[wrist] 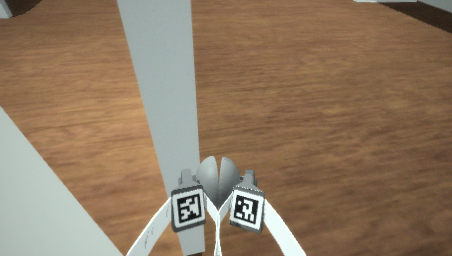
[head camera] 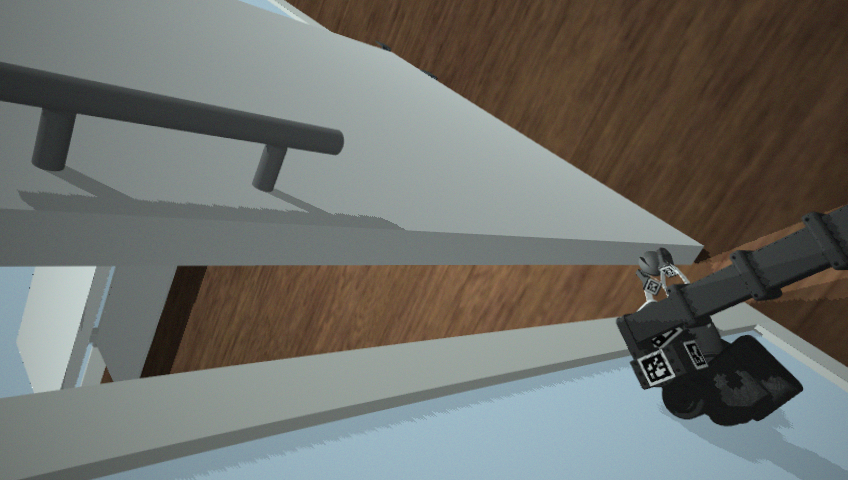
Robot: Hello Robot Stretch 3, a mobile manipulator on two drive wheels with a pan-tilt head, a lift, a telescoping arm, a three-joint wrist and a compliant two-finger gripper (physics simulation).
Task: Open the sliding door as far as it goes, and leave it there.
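Places are measured from the robot's base along level axes (x ahead, y left, z up), in centimetres.
Where they show: gripper, between the fingertips: [head camera: 648, 256].
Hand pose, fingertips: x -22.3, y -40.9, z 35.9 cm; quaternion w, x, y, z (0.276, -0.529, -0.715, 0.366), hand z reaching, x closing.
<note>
After its pixels a point has its place.
The sliding door [head camera: 446, 160] @(x -47.1, y -55.6, z 54.2 cm) is a large light grey panel slanting across the head view. Its dark bar handle [head camera: 178, 115] @(x -34.8, y -41.8, z 105.8 cm) is at the left, well away from the gripper. Wooden floor shows between the door edge and a pale frame strip [head camera: 297, 383] @(x -12.0, y -42.1, z 101.5 cm). My gripper [head camera: 657, 260] @(x -22.3, y -40.9, z 35.9 cm) [wrist: 217, 174] @(x -22.3, y -40.9, z 35.9 cm) is shut with its fingertips together and no object between them. It is beside the door edge near its far right end in the head view; contact is unclear. In the wrist view, a pale upright strip [wrist: 165, 75], apparently the door edge, runs behind the left fingertip.
My dark arm [head camera: 714, 297] @(x -9.9, y -26.5, z 61.7 cm) reaches in from the right. A pale panel [wrist: 40, 200] fills the lower left of the wrist view. Brown wooden floor [head camera: 684, 89] @(x -56.6, y -33.4, z 0.0 cm) [wrist: 325, 110] lies beyond the door. A grey post [head camera: 136, 315] @(x -110.9, y -264.2, z 15.0 cm) and a white panel [head camera: 53, 327] @(x -109.5, y -267.5, z 45.0 cm) stand at the left.
</note>
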